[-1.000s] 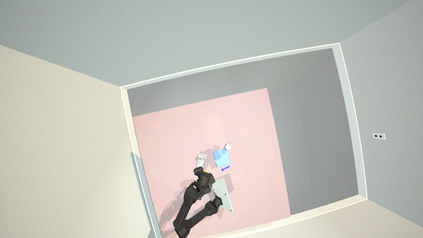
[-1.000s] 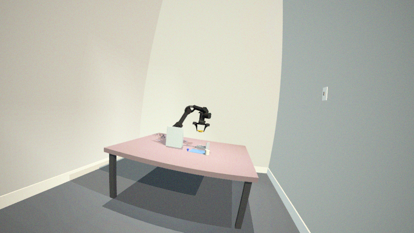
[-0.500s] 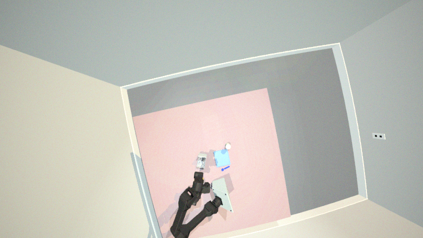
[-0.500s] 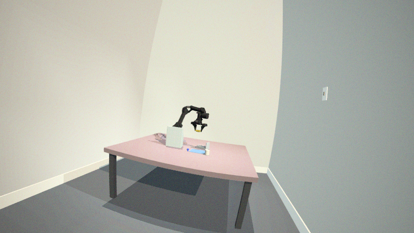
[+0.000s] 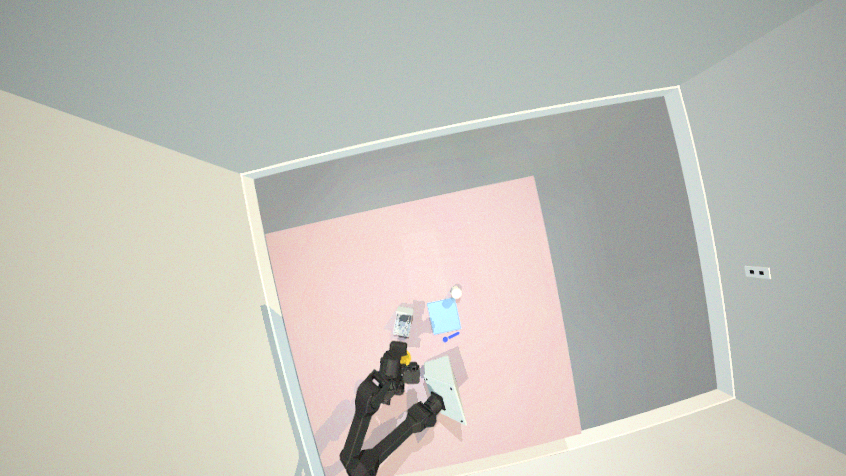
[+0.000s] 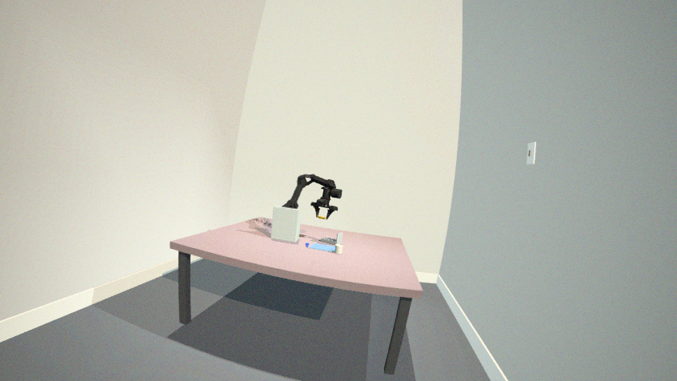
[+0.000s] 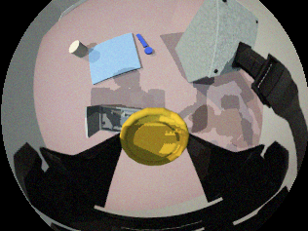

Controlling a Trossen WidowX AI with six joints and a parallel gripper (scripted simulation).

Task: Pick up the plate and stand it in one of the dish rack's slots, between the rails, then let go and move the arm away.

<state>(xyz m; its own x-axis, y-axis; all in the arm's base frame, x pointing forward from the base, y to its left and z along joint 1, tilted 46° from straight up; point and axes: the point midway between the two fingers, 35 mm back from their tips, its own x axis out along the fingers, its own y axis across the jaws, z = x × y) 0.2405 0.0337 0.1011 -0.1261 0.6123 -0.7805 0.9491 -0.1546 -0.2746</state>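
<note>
Now: gripper tip 9 cm short of the grey dish rack, 1 cm to the left of it and 13 cm above it. From my gripper tip the other things lie so: white cup 16 cm ahead, 28 cm to the right, 13 cm below; yellow plate 1 cm above; blue spoon 4 cm behind, 20 cm to the right, 15 cm below.
</note>
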